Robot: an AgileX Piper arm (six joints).
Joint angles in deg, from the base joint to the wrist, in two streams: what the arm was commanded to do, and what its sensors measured. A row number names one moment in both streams.
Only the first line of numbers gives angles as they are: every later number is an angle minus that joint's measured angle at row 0.
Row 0, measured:
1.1, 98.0, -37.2, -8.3, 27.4, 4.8
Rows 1 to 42, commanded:
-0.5, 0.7, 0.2, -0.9, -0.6, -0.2
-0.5, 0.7, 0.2, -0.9, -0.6, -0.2
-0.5, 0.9, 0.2, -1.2, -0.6, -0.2
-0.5, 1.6, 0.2, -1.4, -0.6, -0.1
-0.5, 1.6, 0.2, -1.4, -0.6, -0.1
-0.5, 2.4, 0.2, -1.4, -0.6, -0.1
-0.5, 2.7, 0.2, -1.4, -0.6, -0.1
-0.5, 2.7, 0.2, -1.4, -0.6, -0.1
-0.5, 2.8, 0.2, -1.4, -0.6, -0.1
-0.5, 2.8, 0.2, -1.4, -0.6, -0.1
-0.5, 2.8, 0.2, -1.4, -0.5, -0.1
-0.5, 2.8, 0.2, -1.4, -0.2, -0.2
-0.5, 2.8, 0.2, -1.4, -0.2, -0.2
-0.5, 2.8, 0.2, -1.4, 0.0, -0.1
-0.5, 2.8, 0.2, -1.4, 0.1, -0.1
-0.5, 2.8, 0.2, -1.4, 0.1, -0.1
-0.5, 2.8, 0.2, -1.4, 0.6, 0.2
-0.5, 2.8, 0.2, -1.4, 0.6, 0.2
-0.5, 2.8, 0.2, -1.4, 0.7, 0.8
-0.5, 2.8, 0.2, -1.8, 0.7, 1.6
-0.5, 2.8, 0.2, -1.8, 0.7, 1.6
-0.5, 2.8, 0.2, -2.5, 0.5, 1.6
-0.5, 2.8, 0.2, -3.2, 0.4, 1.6
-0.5, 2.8, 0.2, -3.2, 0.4, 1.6
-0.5, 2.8, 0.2, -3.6, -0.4, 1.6
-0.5, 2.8, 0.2, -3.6, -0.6, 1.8
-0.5, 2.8, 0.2, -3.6, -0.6, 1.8
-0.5, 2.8, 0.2, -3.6, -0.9, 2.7
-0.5, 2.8, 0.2, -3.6, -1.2, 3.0
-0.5, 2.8, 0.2, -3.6, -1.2, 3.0
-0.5, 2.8, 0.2, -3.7, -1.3, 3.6
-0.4, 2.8, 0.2, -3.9, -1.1, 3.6
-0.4, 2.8, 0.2, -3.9, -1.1, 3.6
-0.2, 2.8, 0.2, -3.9, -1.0, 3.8
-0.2, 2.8, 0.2, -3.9, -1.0, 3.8
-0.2, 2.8, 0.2, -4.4, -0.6, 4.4
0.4, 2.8, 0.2, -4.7, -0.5, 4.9
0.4, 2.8, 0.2, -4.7, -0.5, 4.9
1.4, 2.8, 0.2, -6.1, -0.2, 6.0
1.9, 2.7, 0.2, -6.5, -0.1, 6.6
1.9, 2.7, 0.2, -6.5, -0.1, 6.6
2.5, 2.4, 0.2, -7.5, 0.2, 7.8
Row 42, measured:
1.5, 1.8, -0.2, -6.9, 0.7, 6.2
